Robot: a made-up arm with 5 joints. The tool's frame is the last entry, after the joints. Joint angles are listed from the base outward. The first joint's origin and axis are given. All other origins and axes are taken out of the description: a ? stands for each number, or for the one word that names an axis. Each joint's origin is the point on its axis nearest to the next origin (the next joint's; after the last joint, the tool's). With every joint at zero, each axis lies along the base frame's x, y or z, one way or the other. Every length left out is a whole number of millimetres.
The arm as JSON. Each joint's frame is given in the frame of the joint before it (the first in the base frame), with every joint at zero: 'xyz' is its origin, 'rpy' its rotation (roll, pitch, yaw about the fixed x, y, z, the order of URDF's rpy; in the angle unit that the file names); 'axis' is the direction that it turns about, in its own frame. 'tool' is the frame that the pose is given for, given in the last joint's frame.
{
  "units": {
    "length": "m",
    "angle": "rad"
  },
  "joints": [
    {
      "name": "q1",
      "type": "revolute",
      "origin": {
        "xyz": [
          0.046,
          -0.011,
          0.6
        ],
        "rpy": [
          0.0,
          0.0,
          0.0
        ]
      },
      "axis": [
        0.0,
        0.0,
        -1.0
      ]
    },
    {
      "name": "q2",
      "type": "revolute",
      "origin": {
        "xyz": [
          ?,
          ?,
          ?
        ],
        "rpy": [
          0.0,
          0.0,
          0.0
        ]
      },
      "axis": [
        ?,
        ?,
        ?
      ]
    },
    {
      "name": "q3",
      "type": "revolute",
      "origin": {
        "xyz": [
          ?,
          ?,
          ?
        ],
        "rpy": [
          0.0,
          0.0,
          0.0
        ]
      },
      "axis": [
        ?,
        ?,
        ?
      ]
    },
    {
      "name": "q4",
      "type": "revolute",
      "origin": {
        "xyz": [
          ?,
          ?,
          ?
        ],
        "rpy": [
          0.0,
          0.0,
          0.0
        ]
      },
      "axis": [
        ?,
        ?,
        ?
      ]
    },
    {
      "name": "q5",
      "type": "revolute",
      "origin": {
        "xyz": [
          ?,
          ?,
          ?
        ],
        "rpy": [
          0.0,
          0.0,
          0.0
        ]
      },
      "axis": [
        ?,
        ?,
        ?
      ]
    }
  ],
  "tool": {
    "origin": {
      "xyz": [
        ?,
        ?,
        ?
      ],
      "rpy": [
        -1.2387,
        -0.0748,
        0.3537
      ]
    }
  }
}
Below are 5 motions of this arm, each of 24 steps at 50 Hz.
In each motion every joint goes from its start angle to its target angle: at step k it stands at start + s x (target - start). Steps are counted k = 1, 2, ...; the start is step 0. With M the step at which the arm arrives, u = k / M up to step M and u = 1 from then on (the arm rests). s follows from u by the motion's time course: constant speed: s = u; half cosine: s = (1 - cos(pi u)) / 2; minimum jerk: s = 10 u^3 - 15 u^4 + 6 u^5.
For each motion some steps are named. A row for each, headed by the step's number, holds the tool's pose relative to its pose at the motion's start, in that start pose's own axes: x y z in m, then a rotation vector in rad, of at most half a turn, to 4 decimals.
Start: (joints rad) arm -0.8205 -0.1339 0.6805 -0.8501 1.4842
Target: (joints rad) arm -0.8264 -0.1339 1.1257 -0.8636 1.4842
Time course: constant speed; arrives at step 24
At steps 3, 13, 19, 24:
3: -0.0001 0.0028 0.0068 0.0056 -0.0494 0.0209
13: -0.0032 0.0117 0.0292 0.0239 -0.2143 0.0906
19: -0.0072 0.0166 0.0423 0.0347 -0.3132 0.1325
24: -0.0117 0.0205 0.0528 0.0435 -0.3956 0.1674

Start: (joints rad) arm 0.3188 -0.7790 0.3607 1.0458 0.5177
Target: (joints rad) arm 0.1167 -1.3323 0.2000 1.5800 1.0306
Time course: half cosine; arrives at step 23
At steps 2, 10, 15, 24:
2: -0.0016 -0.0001 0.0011 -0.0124 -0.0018 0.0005
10: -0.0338 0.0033 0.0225 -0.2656 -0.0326 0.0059
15: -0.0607 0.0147 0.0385 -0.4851 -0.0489 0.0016
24: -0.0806 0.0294 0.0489 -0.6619 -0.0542 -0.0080

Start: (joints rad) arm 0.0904 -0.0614 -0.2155 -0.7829 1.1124
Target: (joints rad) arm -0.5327 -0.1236 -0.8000 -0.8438 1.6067
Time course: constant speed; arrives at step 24
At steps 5, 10, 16, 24:
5: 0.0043 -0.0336 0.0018 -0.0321 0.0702 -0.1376
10: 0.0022 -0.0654 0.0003 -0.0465 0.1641 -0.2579
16: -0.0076 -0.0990 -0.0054 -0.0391 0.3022 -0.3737
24: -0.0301 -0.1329 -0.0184 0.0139 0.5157 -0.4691

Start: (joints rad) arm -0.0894 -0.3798 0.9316 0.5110 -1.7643
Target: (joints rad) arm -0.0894 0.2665 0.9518 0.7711 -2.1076
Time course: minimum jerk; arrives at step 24
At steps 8, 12, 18, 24:
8: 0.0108 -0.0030 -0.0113 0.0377 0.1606 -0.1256
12: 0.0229 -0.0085 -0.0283 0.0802 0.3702 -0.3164
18: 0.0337 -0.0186 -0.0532 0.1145 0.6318 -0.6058
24: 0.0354 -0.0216 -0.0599 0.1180 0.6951 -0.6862

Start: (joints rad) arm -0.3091 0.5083 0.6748 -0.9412 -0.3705
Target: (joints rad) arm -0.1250 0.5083 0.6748 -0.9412 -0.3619
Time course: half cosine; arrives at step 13
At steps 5, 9, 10, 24:
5: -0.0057 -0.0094 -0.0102 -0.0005 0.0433 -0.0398
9: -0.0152 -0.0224 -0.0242 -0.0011 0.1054 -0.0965
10: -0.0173 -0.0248 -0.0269 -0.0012 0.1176 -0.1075
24: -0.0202 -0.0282 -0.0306 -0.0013 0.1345 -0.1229

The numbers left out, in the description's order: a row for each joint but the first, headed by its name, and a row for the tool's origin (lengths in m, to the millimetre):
q2: xyz 0.056 0.001 0.0, axis 0.0 1.0 0.0
q3: xyz 0.049 0.0 0.125, axis 0.0 1.0 0.0
q4: xyz 0.107 0.0 -0.001, axis 0.0 1.0 0.0
q5: xyz 0.056 0.0 0.015, axis -1.0 0.0 0.0
tool: xyz 0.0 -0.026 -0.022

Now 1 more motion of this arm.
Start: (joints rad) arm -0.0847 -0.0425 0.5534 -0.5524 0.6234
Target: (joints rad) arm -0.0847 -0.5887 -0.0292 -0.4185 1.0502
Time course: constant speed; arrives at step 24
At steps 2, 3, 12, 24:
2: -0.0043 -0.0158 -0.0035 -0.0599 0.0265 -0.0620
3: -0.0070 -0.0238 -0.0050 -0.0897 0.0407 -0.0928
12: -0.0466 -0.0918 -0.0117 -0.3486 0.2004 -0.3611
24: -0.1359 -0.1586 0.0013 -0.6530 0.4979 -0.6945

